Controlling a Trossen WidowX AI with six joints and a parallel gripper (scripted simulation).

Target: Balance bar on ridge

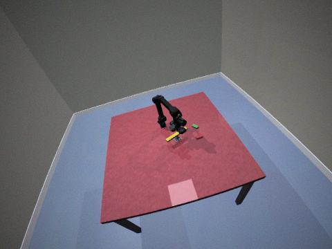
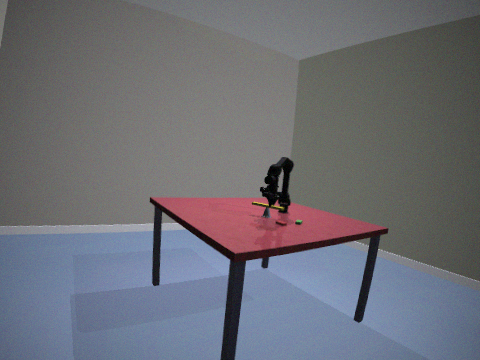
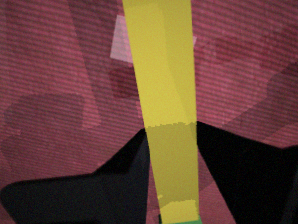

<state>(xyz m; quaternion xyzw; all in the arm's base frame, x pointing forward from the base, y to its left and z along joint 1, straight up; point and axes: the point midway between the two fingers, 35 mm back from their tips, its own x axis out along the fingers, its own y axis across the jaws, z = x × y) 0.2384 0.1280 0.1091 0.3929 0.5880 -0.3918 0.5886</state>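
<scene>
Right now the yellow bar is 1 cm ahead of my gripper tip and 3 cm to the right of it. Round my gripper tip: red block 6 cm ahead, 18 cm to the left, 7 cm below; then green block 9 cm behind, 19 cm to the left, 7 cm below.
</scene>
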